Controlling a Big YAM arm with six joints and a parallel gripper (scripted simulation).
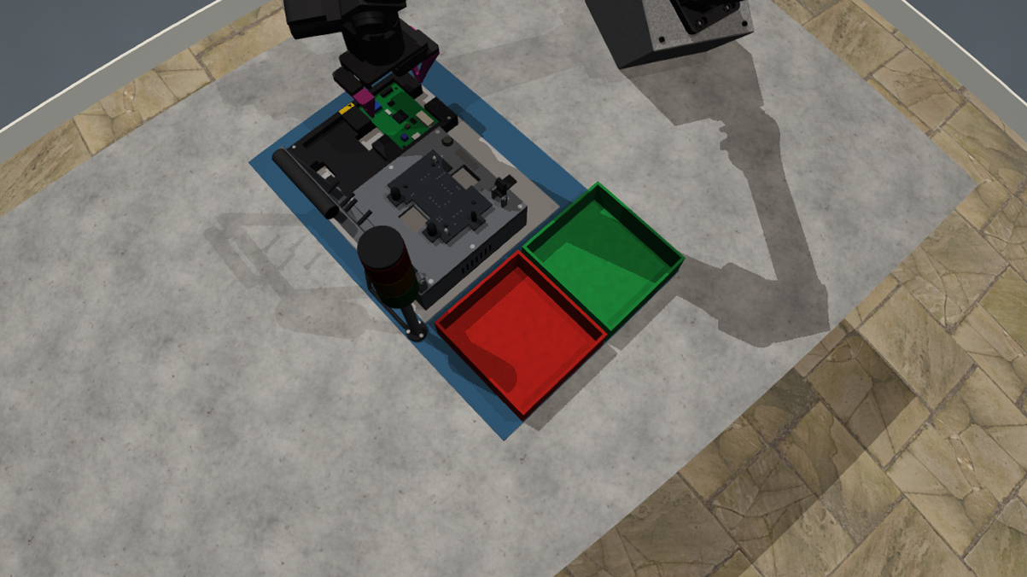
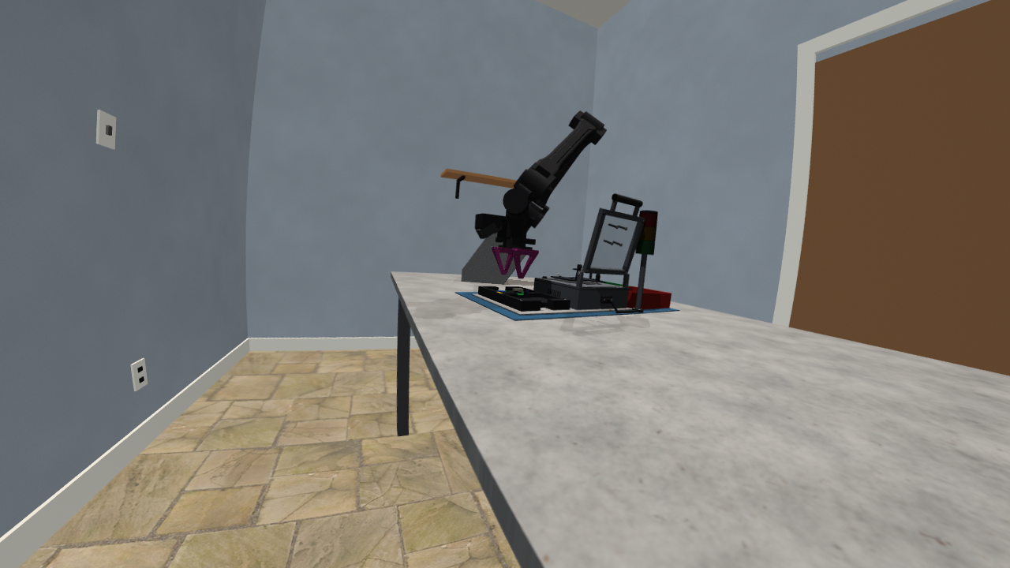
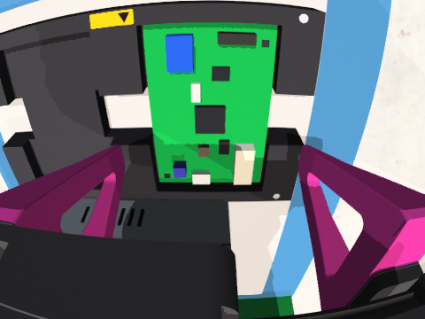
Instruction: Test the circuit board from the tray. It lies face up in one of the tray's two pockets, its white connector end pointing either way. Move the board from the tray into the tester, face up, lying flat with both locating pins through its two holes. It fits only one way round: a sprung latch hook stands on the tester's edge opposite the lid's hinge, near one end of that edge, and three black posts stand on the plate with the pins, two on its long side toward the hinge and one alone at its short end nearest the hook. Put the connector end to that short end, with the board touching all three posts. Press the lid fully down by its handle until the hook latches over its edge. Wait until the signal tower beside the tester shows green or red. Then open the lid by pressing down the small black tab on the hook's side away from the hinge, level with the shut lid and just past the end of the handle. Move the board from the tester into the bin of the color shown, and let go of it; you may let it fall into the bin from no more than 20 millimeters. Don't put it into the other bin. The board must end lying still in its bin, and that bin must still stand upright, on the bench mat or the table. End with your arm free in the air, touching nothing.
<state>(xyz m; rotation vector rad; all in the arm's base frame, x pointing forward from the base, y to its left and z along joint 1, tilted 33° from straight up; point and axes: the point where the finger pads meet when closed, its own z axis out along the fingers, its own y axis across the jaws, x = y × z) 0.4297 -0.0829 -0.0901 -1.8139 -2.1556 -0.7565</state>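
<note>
Now: the green circuit board 50 mm below my hand. The rest, counted from my hand: clear lid: 140 mm ahead, 210 mm to the left, 110 mm above; then tester plate: 30 mm ahead, 190 mm to the left; then latch hook: 50 mm behind, 220 mm to the left, 20 mm above.
</note>
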